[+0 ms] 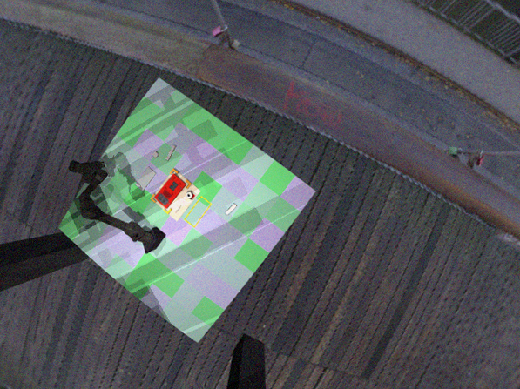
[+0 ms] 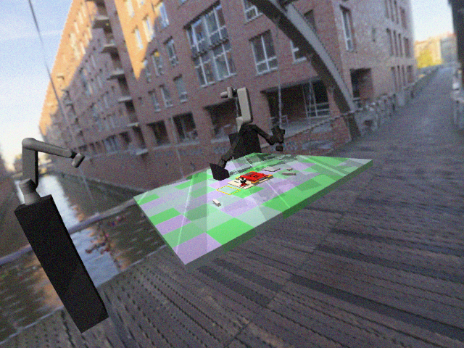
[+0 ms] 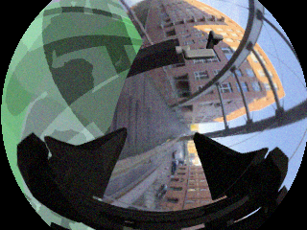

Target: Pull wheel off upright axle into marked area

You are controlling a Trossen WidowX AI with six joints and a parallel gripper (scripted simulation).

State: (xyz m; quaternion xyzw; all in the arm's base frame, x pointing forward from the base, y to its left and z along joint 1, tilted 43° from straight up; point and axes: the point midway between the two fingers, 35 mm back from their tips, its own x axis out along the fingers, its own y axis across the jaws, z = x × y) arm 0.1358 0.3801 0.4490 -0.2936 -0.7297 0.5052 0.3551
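Right now the dark round wheel is 230 mm ahead of my gripper tip, 690 mm to the right of it and 90 mm below it. Round my gripper tip: white bar (280 mm ahead, 960 mm to the right, 120 mm below).
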